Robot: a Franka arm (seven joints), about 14 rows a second.
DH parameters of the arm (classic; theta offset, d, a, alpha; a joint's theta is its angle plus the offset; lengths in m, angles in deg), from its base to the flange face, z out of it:
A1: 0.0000 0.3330 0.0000 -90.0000
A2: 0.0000 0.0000 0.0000 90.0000
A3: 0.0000 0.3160 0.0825 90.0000
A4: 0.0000 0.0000 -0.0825 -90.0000
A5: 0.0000 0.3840 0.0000 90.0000
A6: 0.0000 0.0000 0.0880 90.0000
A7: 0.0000 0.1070 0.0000 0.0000
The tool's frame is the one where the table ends.
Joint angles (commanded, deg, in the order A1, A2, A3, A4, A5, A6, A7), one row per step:
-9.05, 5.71, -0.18, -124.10, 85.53, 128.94, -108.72
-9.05, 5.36, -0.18, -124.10, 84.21, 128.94, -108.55
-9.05, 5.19, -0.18, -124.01, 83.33, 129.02, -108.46
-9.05, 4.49, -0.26, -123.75, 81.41, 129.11, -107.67
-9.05, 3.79, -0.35, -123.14, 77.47, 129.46, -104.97
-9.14, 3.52, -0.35, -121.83, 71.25, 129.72, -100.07
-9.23, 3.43, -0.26, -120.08, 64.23, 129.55, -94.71
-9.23, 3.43, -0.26, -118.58, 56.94, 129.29, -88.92
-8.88, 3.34, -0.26, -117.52, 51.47, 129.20, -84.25
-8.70, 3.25, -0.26, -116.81, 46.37, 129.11, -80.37
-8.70, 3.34, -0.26, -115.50, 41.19, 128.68, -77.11
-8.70, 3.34, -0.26, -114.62, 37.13, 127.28, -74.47
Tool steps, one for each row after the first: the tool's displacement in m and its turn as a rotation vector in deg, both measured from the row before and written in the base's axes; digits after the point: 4 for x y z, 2 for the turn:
-0.0006, 0.0000, 0.0030, -0.96, -0.06, 0.76
0.0000, -0.0002, 0.0020, -0.71, -0.09, 0.45
0.0000, -0.0011, 0.0082, -1.26, -0.16, 0.68
0.0009, -0.0022, 0.0104, -2.07, 1.03, 0.69
0.0035, -0.0029, 0.0111, -2.88, 2.49, 0.71
0.0050, -0.0017, 0.0127, -3.37, 2.64, 0.87
0.0037, -0.0018, 0.0097, -3.63, 3.17, 0.30
0.0028, 0.0018, 0.0079, -2.87, 2.33, -0.08
0.0014, 0.0002, 0.0052, -2.97, 2.02, -0.12
0.0032, -0.0016, 0.0081, -3.31, 1.38, 0.20
0.0005, 0.0003, 0.0044, -2.22, 1.89, 0.52

